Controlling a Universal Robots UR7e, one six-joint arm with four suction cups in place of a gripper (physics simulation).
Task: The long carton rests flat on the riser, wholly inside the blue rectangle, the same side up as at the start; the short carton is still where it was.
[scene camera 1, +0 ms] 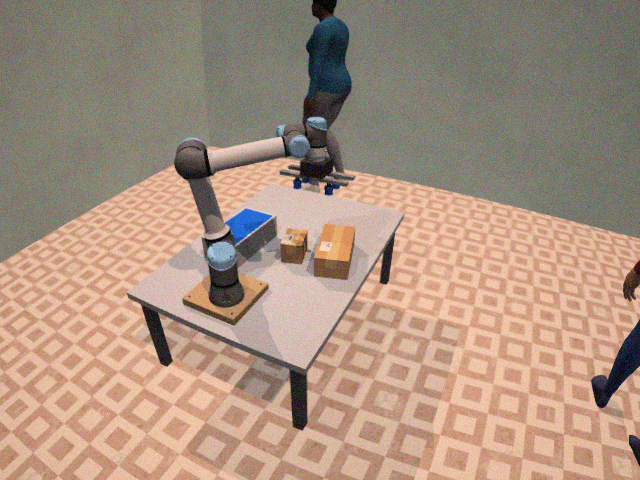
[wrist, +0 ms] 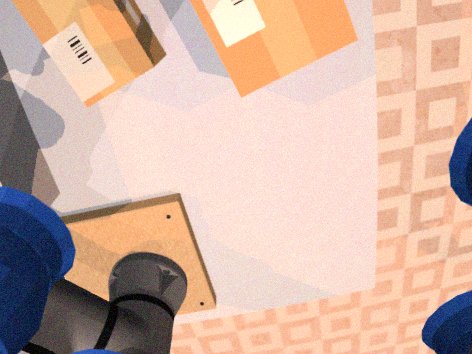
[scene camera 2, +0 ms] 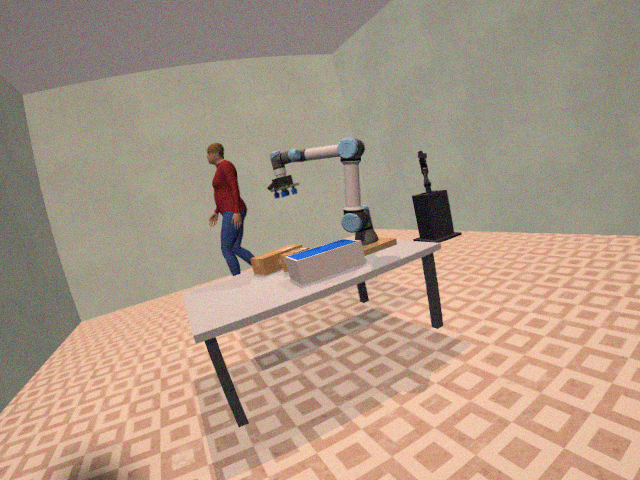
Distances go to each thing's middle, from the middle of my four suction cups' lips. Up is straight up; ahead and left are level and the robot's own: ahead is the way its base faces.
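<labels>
Counted from my suction cup: long carton (scene camera 1: 332, 259), 20 mm to the right, 150 mm ahead, 390 mm below; riser (scene camera 2: 322, 261), 430 mm to the left, 20 mm behind, 380 mm below; short carton (scene camera 1: 294, 244), 170 mm to the left, 70 mm ahead, 390 mm below. Going by their middles, riser farthest from my suction cup of the things named here.
</labels>
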